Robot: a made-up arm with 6 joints. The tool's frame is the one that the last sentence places. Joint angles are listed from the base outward.
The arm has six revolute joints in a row. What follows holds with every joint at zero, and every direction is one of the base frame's.
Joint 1 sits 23.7 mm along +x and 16.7 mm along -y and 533.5 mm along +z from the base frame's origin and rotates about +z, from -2.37 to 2.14 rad.
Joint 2 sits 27 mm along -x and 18.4 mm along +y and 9.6 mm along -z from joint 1 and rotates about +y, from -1.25 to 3.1 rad.
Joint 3 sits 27.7 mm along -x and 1.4 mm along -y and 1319.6 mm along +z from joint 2 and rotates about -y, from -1.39 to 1.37 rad.
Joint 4 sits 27.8 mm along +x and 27.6 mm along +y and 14.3 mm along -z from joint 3 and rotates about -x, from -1.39 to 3.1 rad.
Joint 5 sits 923.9 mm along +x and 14.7 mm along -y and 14.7 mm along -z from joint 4 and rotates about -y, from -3.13 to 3.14 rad.
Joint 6 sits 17.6 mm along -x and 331 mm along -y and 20.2 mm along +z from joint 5 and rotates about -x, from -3.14 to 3.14 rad.
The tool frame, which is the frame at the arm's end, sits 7.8 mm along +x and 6.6 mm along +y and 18.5 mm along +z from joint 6; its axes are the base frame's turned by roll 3.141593, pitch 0 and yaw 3.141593 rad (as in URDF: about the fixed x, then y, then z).
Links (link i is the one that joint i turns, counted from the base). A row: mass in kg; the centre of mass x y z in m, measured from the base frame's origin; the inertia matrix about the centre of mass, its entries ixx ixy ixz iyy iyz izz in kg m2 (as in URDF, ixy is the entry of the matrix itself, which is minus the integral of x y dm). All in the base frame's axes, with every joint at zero. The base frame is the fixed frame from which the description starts. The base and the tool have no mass.
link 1: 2.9; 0.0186 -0.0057 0.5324; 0.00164 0 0 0.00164 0 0.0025
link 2: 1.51; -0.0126 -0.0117 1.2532; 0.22 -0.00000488 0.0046 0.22 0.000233 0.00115
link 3: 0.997; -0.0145 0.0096 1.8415; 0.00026 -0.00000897 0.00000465 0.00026 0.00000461 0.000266
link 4: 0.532; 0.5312 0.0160 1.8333; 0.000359 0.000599 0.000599 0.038 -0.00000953 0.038
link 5: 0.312; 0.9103 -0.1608 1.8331; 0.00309 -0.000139 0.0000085 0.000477 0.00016 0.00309
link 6: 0.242; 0.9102 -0.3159 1.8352; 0.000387 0 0 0.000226 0 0.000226
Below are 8 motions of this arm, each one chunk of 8 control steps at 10 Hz.
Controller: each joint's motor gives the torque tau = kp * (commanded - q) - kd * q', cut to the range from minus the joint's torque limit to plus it. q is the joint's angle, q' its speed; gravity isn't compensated. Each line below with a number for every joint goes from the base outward.
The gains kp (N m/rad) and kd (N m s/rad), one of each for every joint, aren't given. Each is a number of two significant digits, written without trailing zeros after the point. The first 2 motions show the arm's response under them.
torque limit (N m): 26 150 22 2.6 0.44 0.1
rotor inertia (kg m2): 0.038 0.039 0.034 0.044 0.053 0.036
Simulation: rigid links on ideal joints. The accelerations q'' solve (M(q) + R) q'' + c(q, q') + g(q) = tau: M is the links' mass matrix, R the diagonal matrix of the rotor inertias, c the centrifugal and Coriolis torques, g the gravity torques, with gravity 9.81 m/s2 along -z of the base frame. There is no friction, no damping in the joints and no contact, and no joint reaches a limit. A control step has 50 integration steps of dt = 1/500 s. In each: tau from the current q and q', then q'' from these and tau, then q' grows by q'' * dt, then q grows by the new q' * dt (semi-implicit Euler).
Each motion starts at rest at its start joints. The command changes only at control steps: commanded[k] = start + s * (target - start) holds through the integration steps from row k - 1 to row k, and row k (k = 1, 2, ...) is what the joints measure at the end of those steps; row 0 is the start. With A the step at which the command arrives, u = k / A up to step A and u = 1 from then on. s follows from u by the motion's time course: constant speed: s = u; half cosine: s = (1 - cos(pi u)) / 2; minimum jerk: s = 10 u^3 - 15 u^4 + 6 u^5; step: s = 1 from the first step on.
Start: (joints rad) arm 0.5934 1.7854 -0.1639 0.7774 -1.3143 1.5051
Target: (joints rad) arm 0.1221 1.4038 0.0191 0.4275 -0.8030 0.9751
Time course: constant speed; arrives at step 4
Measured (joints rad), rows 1 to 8:
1: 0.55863 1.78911 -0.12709 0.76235 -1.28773 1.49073
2: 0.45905 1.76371 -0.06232 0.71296 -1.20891 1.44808
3: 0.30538 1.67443 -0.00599 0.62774 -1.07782 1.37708
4: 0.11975 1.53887 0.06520 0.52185 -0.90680 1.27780
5: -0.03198 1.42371 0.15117 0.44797 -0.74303 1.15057
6: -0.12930 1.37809 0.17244 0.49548 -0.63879 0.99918
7: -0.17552 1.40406 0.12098 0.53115 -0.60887 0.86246
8: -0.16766 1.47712 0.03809 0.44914 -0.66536 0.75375
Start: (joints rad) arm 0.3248 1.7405 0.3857 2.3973 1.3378 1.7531
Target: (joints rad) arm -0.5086 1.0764 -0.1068 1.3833 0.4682 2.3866
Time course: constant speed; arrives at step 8
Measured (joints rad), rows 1 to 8:
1: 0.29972 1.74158 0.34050 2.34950 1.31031 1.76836
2: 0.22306 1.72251 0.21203 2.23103 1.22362 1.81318
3: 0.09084 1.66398 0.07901 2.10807 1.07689 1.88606
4: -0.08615 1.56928 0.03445 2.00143 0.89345 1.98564
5: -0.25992 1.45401 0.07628 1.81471 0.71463 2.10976
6: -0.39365 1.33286 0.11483 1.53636 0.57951 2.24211
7: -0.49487 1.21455 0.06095 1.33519 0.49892 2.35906
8: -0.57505 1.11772 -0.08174 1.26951 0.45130 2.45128
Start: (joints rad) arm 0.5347 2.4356 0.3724 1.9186 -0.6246 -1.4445
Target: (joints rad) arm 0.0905 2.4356 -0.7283 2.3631 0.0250 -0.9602
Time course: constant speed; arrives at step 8
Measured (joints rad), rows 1 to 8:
1: 0.48496 2.44831 0.35222 1.95321 -0.61102 -1.43160
2: 0.39442 2.46578 0.23802 1.95774 -0.56626 -1.39438
3: 0.33730 2.48144 0.04302 1.93593 -0.48547 -1.33188
4: 0.30437 2.50152 -0.14921 2.01735 -0.37839 -1.24633
5: 0.24894 2.51632 -0.30055 2.17133 -0.26363 -1.14789
6: 0.18568 2.51173 -0.41724 2.27438 -0.15410 -1.05531
7: 0.13213 2.48988 -0.51784 2.28411 -0.05230 -0.98082
8: 0.07738 2.46790 -0.61836 2.25768 0.04473 -0.92654

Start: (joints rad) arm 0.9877 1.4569 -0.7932 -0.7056 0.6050 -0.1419
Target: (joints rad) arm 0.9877 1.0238 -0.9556 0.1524 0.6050 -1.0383
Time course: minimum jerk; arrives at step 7
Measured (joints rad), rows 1 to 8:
1: 0.98787 1.48730 -0.76792 -0.68778 0.60376 -0.14707
2: 0.98835 1.51980 -0.72252 -0.57633 0.59523 -0.17045
3: 0.98782 1.47717 -0.71861 -0.30643 0.57233 -0.22174
4: 0.98438 1.34110 -0.76907 0.04092 0.53771 -0.30097
5: 0.98280 1.16476 -0.82693 0.28587 0.50998 -0.40758
6: 0.98976 1.03421 -0.87887 0.33598 0.50959 -0.54106
7: 0.99778 1.00539 -0.93382 0.22900 0.54046 -0.70125
8: 0.99352 1.06004 -0.97274 0.10570 0.58702 -0.88866

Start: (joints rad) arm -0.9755 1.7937 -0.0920 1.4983 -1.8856 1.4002
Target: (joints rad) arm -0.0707 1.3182 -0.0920 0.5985 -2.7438 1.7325
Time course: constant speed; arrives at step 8
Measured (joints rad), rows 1 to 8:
1: -0.93671 1.80719 -0.06883 1.37996 -1.91441 1.41020
2: -0.82873 1.81101 -0.05163 1.15907 -2.00790 1.44128
3: -0.66440 1.76726 -0.08081 1.00800 -2.15965 1.49412
4: -0.47957 1.68318 -0.10515 0.96834 -2.33066 1.55932
5: -0.32649 1.59005 -0.07421 0.97486 -2.47633 1.62246
6: -0.21789 1.51043 -0.01836 0.94550 -2.57436 1.67349
7: -0.13774 1.44611 -0.00084 0.83974 -2.63475 1.71083
8: -0.05904 1.39347 -0.03966 0.65320 -2.68966 1.73997

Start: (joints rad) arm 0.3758 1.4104 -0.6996 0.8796 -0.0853 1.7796
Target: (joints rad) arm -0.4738 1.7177 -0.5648 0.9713 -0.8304 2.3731
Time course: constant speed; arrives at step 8
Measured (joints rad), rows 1 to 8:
1: 0.33775 1.45859 -0.66968 0.93033 -0.10653 1.79316
2: 0.23014 1.56059 -0.59363 1.02426 -0.18368 1.83407
3: 0.06292 1.65421 -0.51444 1.08424 -0.32280 1.90378
4: -0.11756 1.70240 -0.47990 1.03905 -0.49374 2.00317
5: -0.25464 1.71276 -0.49906 0.92219 -0.65079 2.12598
6: -0.33851 1.71898 -0.54341 0.86522 -0.76363 2.24898
7: -0.39285 1.74637 -0.56456 0.91389 -0.83061 2.35238
8: -0.46539 1.79520 -0.53067 1.02259 -0.87239 2.43135

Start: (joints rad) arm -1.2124 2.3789 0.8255 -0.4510 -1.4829 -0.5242
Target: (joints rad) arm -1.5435 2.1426 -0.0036 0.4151 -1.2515 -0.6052
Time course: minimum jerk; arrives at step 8
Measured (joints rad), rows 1 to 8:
1: -1.21568 2.40161 0.85816 -0.43011 -1.48459 -0.52474
2: -1.23829 2.42237 0.81280 -0.30613 -1.48397 -0.52763
3: -1.30498 2.40403 0.61582 -0.10924 -1.46862 -0.53641
4: -1.40213 2.35696 0.37455 0.04902 -1.43266 -0.55373
5: -1.48577 2.29744 0.17538 0.16654 -1.37953 -0.57770
6: -1.53640 2.23976 0.04963 0.30074 -1.31700 -0.60251
7: -1.55631 2.20013 0.01535 0.42606 -1.25746 -0.62081
8: -1.55182 2.18839 0.05829 0.49328 -1.21551 -0.62745

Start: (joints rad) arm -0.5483 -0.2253 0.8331 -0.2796 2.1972 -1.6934
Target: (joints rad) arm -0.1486 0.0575 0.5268 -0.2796 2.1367 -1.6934
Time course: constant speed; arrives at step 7
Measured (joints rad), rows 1 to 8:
1: -0.48058 -0.22781 0.78434 -0.24276 2.18636 -1.69335
2: -0.42521 -0.21028 0.71545 -0.25505 2.16015 -1.69340
3: -0.36714 -0.15729 0.66360 -0.29654 2.12982 -1.69344
4: -0.30920 -0.08138 0.60000 -0.32040 2.11276 -1.69338
5: -0.25130 -0.00042 0.51311 -0.34143 2.11822 -1.69352
6: -0.19409 0.07304 0.42136 -0.39270 2.14293 -1.69405
7: -0.13528 0.13193 0.34455 -0.45243 2.17343 -1.69459
8: -0.13695 0.16340 0.30930 -0.56553 2.20082 -1.69490

